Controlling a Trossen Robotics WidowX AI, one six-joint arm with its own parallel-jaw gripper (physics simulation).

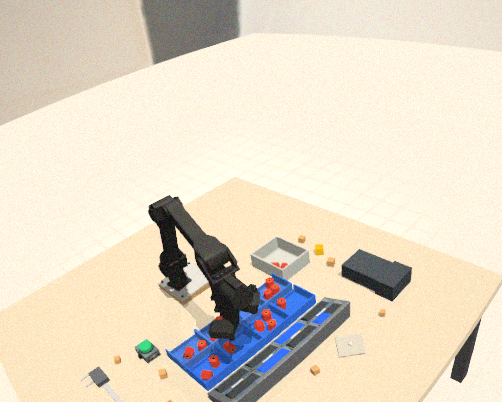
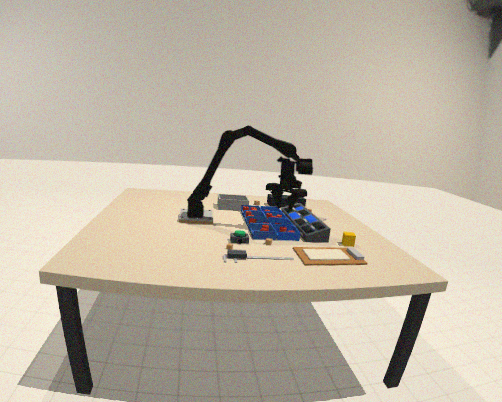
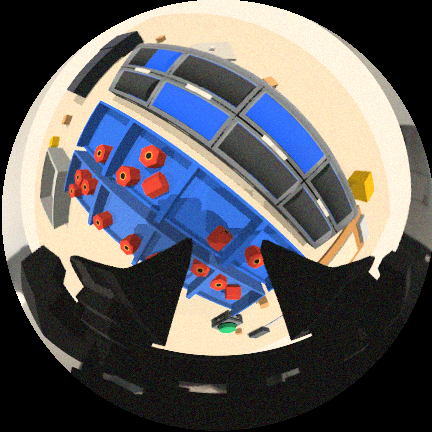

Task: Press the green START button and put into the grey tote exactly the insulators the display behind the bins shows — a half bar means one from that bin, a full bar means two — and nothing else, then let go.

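Pixels of known places: gripper, fingertip midpoint: [image 1: 234,332] [image 2: 284,210] [image 3: 226,244]; arm's base, link origin: [image 1: 179,282] [image 2: 194,215].
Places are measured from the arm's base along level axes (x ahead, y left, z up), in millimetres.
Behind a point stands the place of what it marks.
Observation:
My gripper [image 1: 225,334] {x 366, y -97, z 64 mm} [image 2: 289,205] {x 366, y -97, z 64 mm} [image 3: 226,244] {x 366, y -97, z 64 mm} is open and empty above the blue bins [image 1: 303,299] [image 2: 259,237] [image 3: 212,195]. One red insulator [image 1: 229,348] {x 351, y -118, z 5 mm} [image 3: 219,238] {x 345, y -107, z 8 mm} lies tilted in the bin below the fingertips. Three red insulators lie in the neighbouring bin on the display side; other bins hold more. The grey tote [image 1: 265,267] {x 202, y 211, z 5 mm} [image 2: 233,203] {x 205, y 210, z 13 mm} [image 3: 61,200] {x 210, y 210, z 6 mm} has two red pieces showing inside. The display [image 1: 310,348] {x 532, y 9, z -2 mm} [image 2: 320,235] {x 469, y -270, z 7 mm} [image 3: 215,80] shows two full blue bars and one half bar. The green START button [image 1: 145,346] {x 156, y -266, z 17 mm} [image 2: 240,233] {x 146, y -282, z 15 mm} [image 3: 227,328] {x 159, y -257, z 17 mm} stands beside the bins.
A black box [image 1: 375,274] {x 547, y 332, z 30 mm} [image 3: 102,62] stands past the display's far end. Yellow blocks [image 1: 319,249] [image 2: 349,238] {x 577, y -320, z 10 mm} [image 3: 361,186] {x 568, y -280, z 15 mm}, small orange cubes [image 1: 315,370] {x 587, y -44, z -5 mm}, a caliper-like tool [image 1: 99,376] {x 119, y -422, z -4 mm} [image 2: 237,254] {x 108, y -441, z -5 mm} and a brown-framed board [image 2: 302,257] {x 331, y -442, z -16 mm} lie around the bins.

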